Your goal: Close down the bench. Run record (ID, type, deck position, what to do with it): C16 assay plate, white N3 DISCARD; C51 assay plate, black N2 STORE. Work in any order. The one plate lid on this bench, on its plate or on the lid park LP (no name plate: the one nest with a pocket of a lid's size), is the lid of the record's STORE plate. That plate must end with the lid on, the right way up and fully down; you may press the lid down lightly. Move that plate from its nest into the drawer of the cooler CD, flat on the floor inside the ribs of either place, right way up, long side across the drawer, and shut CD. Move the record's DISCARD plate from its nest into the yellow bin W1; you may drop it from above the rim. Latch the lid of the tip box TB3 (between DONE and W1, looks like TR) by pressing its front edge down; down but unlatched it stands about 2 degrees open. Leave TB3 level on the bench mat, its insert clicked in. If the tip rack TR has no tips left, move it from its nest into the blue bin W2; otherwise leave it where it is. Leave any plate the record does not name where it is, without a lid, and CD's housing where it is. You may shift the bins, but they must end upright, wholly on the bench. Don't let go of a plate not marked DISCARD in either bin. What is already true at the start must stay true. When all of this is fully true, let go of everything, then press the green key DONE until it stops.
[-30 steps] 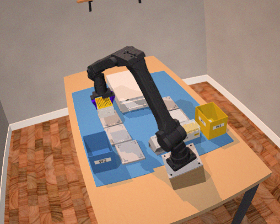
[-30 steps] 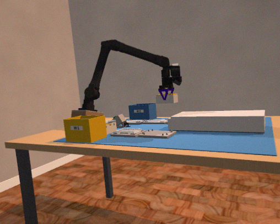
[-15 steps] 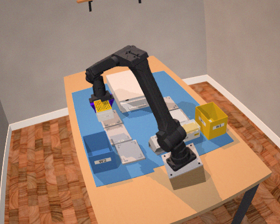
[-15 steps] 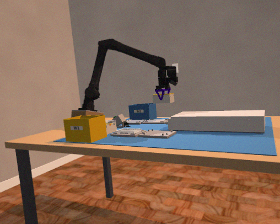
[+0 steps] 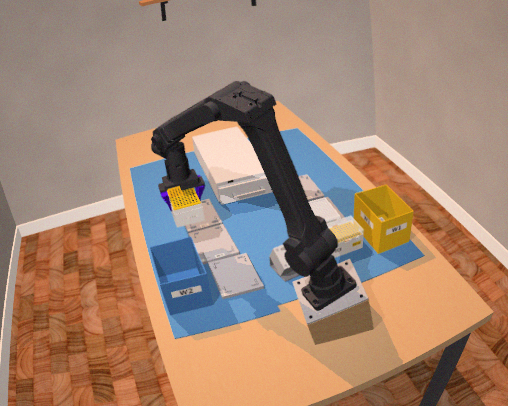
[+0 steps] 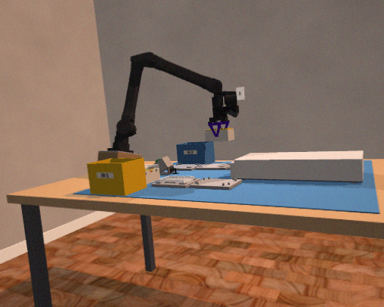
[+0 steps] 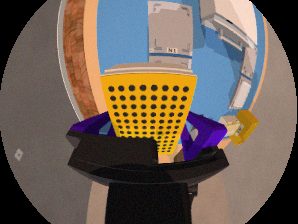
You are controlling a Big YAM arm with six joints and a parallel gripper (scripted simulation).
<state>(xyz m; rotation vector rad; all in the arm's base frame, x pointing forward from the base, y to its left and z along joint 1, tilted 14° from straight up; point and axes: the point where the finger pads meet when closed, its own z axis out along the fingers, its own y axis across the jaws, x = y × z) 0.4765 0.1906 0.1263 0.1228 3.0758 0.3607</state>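
The green key DONE is 260 mm behind my hand, 220 mm to the right of it and 100 mm below it. Round my hand: tip rack TR: 10 mm behind, 10 mm above; blue bin W2: 190 mm behind, 130 mm below, 90 mm to the left; name plate N1: 150 mm below, 80 mm ahead, 70 mm to the right.
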